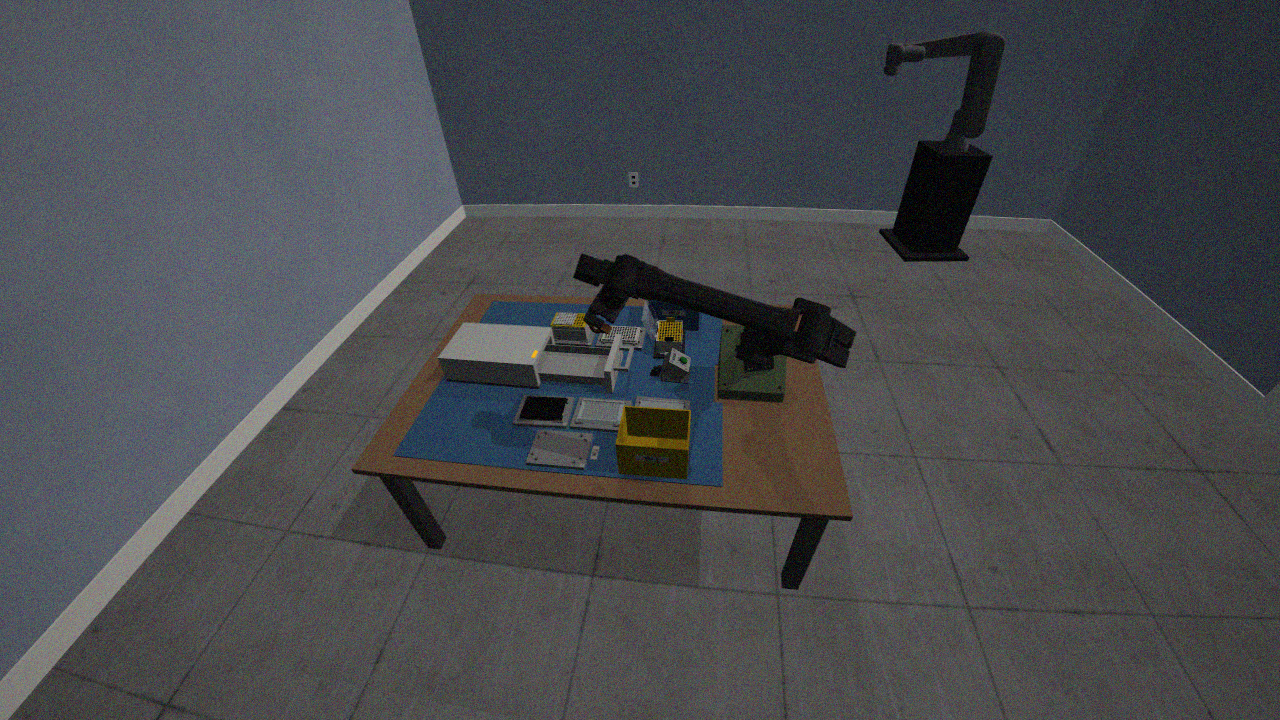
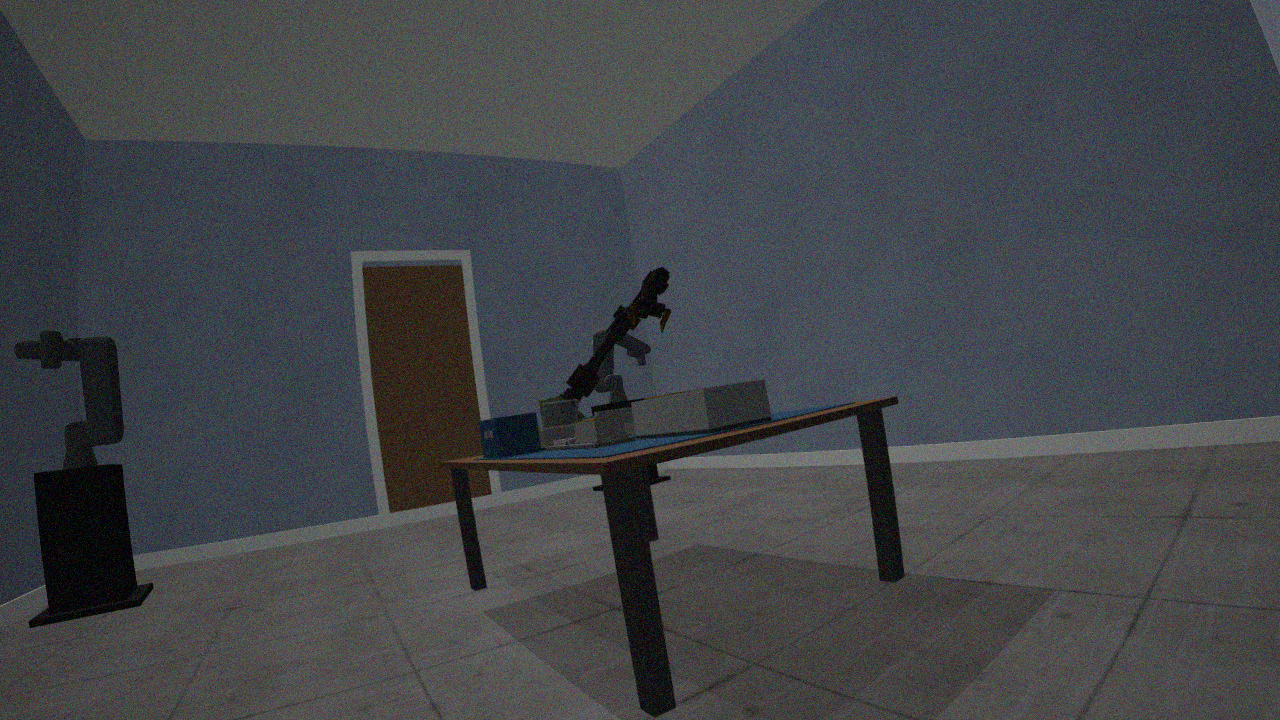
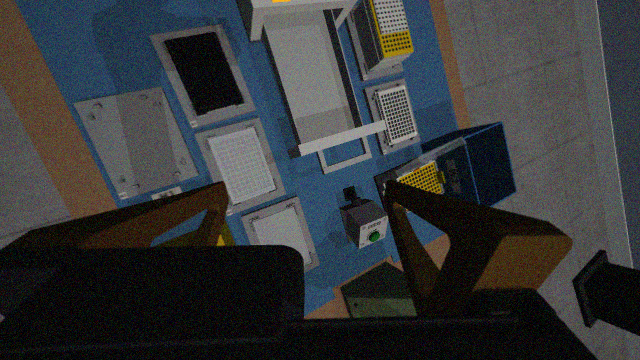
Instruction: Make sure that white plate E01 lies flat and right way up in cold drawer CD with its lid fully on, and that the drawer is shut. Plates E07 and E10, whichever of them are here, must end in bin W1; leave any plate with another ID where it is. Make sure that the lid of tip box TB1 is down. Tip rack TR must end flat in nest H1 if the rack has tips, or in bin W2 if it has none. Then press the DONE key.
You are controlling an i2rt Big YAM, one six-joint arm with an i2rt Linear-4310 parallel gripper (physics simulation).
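Frame: origin at the arm's base, x ahead, y left, z up, level; centimetres.
Seen in the pictures: gripper, fingertip midpoint: (image 1: 602,316) (image 2: 648,328) (image 3: 307,190).
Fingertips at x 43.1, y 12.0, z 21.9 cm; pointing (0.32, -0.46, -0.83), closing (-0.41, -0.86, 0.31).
A point is followed by its place in that frame.
My gripper (image 1: 601,325) {x 43.1, y 12.0, z 21.9 cm} (image 2: 648,317) {x 43.1, y 12.0, z 21.9 cm} (image 3: 307,190) {x 43.1, y 12.0, z 21.9 cm} is open and empty, high above the mat. The cold drawer (image 1: 572,367) {x 57.6, y -6.7, z -10.8 cm} (image 3: 312,75) {x 57.6, y -7.5, z -10.8 cm} stands pulled out; its visible floor is bare. White plates (image 3: 242,167) {x 46.4, y 13.7, z -11.0 cm} (image 3: 282,231) {x 31.4, y 12.7, z -10.6 cm} and a white gridded plate (image 1: 622,336) {x 41.7, y -21.6, z -9.9 cm} (image 3: 397,115) {x 42.2, y -23.7, z -10.2 cm} lie on grey holders; their IDs are unreadable. A yellow-topped rack (image 1: 567,319) {x 61.0, y -25.8, z -5.0 cm} (image 3: 395,30) {x 58.6, y -26.1, z -4.9 cm}, partly filled with white, stands beside the drawer. A box with a yellow grid (image 1: 669,333) {x 25.5, y -18.4, z -6.6 cm} (image 3: 422,177) {x 26.7, y -21.4, z -7.0 cm} has its clear lid (image 1: 648,319) {x 32.4, y -21.1, z -2.5 cm} raised. The green DONE key (image 1: 682,360) {x 21.9, y -2.8, z -5.5 cm} (image 3: 374,236) {x 22.0, y -3.2, z -5.3 cm} is on a small grey box.
A blue bin (image 2: 510,435) {x 31.3, y -38.6, z -6.4 cm} (image 3: 492,165) {x 20.4, y -41.0, z -4.6 cm} stands beside the open box. A yellow bin (image 1: 653,456) {x 31.2, y 35.3, z -4.2 cm} stands at the front edge of the mat, near a grey pegged board (image 1: 559,449) {x 57.1, y 26.9, z -11.4 cm} (image 3: 145,142) {x 56.8, y 25.7, z -11.4 cm}. A black item (image 1: 544,409) {x 63.5, y 12.7, z -10.3 cm} (image 3: 202,72) {x 64.0, y 12.2, z -10.0 cm} lies in a holder. The white drawer cabinet (image 1: 492,353) {x 81.9, y -4.6, z -2.4 cm} stands at left.
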